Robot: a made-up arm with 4 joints.
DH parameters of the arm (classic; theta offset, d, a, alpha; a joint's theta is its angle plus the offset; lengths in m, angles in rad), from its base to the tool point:
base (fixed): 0 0.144 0 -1.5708
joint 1: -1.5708 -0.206 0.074 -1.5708
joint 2: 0 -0.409 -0.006 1.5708
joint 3: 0 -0.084 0.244 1.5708
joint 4: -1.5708 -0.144 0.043 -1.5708
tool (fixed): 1.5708 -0.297 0 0
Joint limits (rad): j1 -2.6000..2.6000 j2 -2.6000..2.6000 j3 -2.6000..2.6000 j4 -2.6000..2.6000
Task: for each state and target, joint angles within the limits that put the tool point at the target. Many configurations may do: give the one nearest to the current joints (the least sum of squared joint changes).
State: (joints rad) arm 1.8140 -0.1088 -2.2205 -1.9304
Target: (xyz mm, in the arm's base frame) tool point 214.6 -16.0 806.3
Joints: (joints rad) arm 1.9608 -0.2537 -2.3227 -1.7538
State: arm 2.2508 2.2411 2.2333 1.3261
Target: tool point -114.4 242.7 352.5
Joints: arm 1.5893 2.0120 2.1816 1.7816
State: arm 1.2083 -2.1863 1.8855 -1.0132
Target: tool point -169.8 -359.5 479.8
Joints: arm 1.2844 -1.5771 1.6311 -1.0014
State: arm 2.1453 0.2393 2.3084 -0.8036
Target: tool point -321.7 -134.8 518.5
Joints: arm 0.9805 -0.1000 2.1375 -0.7383
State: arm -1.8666 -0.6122 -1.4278 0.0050
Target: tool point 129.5 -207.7 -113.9
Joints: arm -2.4642 -0.5923 -0.6239 -0.3350
